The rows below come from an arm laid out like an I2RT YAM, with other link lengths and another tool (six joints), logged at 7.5 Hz.
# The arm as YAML. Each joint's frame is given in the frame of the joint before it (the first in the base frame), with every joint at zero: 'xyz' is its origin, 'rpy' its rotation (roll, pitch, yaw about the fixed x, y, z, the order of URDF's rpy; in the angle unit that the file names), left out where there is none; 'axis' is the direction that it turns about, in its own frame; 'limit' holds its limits. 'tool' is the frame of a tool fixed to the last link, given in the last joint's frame.
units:
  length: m
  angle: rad
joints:
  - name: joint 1
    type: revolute
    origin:
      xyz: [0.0, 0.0, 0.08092]
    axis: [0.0, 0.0, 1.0]
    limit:
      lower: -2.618
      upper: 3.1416
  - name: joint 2
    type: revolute
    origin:
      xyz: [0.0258, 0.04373, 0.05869]
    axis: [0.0, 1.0, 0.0]
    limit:
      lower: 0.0
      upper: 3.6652
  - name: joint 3
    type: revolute
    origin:
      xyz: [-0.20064, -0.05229, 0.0]
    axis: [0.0, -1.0, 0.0]
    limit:
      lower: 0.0
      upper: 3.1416
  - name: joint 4
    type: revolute
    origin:
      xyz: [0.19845, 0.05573, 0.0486]
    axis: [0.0, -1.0, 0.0]
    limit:
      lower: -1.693
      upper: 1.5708
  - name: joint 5
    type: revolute
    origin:
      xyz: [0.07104, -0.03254, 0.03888]
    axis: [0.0, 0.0, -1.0]
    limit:
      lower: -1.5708
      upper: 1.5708
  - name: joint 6
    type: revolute
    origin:
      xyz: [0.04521, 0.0, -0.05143]
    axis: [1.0, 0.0, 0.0]
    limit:
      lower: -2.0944
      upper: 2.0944
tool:
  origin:
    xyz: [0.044, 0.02, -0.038]
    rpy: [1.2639, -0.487, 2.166]
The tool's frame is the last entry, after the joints.
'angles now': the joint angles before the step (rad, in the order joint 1, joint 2, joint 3, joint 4, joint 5, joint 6). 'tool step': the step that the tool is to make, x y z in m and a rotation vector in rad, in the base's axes. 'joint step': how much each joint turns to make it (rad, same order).
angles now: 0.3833 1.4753 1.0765 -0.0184 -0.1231 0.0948
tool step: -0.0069 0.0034 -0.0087 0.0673 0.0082 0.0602
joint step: -0.0090 -0.0119 -0.0790 0.0900 -0.0895 0.0334
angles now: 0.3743 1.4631 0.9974 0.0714 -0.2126 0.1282
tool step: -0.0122 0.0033 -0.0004 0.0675 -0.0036 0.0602
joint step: 0.0001 -0.0450 -0.0759 0.0679 -0.0785 0.0363
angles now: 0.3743 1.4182 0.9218 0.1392 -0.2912 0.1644
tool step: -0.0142 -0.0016 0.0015 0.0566 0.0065 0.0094
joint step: -0.0002 -0.0755 -0.0821 0.0365 -0.0275 0.0510
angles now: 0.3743 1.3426 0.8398 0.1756 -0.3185 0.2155
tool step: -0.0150 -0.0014 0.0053 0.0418 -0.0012 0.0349
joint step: -0.0001 -0.0800 -0.0560 0.0015 -0.0452 0.0273
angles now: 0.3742 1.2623 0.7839 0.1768 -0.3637 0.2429
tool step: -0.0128 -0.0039 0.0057 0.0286 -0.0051 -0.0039
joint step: 0.0001 -0.0899 -0.0500 -0.0152 -0.0032 0.0266
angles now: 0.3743 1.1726 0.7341 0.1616 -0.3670 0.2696
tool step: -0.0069 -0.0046 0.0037 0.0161 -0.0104 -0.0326
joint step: -0.0013 -0.0697 -0.0375 -0.0096 0.0273 0.0203
